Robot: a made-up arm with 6 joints. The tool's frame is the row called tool.
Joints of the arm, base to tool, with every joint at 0 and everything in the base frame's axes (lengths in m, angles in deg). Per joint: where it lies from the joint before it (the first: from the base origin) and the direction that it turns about. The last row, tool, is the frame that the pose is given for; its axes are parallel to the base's.
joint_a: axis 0 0 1 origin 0 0 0.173
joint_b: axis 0 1 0 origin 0 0.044 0
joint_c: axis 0 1 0 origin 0 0 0.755
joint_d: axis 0 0 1 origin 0 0 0.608
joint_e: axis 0 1 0 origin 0 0 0
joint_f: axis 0 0 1 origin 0 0 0.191
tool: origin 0 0 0
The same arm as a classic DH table. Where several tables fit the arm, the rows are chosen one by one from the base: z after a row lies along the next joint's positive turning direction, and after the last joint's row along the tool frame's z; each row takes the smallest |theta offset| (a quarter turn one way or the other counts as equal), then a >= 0, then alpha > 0; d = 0 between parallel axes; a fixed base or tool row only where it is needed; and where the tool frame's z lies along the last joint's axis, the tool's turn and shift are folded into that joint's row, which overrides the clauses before.
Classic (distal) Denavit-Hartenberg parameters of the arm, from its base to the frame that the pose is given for. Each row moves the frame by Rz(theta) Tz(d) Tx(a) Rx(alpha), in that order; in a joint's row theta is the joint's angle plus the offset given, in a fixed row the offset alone. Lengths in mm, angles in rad.
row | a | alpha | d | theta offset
joint_a | 0 | -1.5708 | 173 | 0
joint_b | 755 | 0 | 0 | -1.5708
joint_c | 0 | 1.5708 | 44 | 1.5708
joint_d | 0 | -1.5708 | 608 | 0
joint_e | 0 | 1.5708 | 0 | 0
joint_f | 0 | 0 | 191 | 0

